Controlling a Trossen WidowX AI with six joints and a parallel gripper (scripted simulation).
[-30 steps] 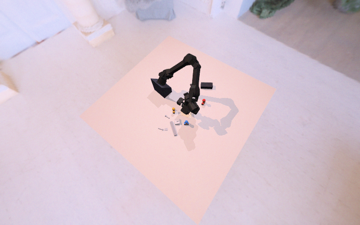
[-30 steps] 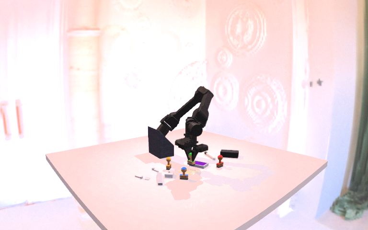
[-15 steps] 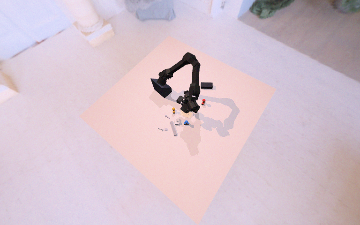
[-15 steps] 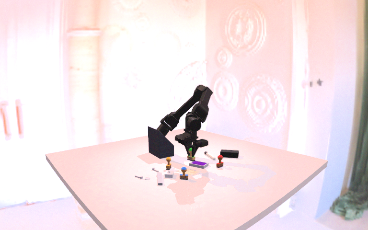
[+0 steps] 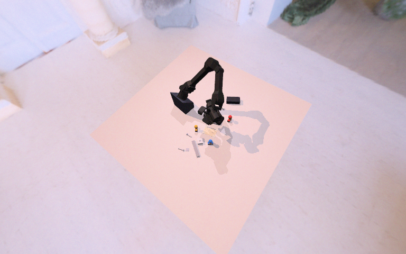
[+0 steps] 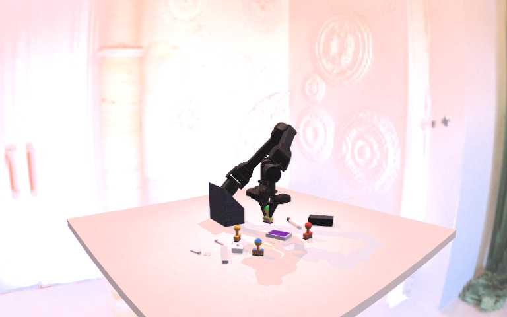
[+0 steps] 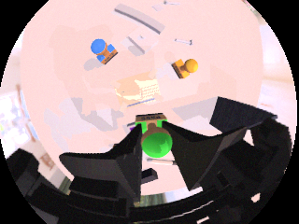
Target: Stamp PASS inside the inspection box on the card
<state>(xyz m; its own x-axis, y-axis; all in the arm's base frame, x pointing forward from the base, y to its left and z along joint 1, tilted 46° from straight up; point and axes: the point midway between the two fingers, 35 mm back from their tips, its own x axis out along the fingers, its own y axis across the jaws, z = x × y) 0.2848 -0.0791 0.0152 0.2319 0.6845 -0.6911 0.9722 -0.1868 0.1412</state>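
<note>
The purple ink pad is 100 mm below my gripper tip and 60 mm to the left of it. Round my gripper tip: green-knobbed stamp right at my gripper tip; then card 100 mm below, 40 mm to the right, 20 mm ahead; then orange-knobbed stamp 90 mm behind, 80 mm to the right, 80 mm below.
</note>
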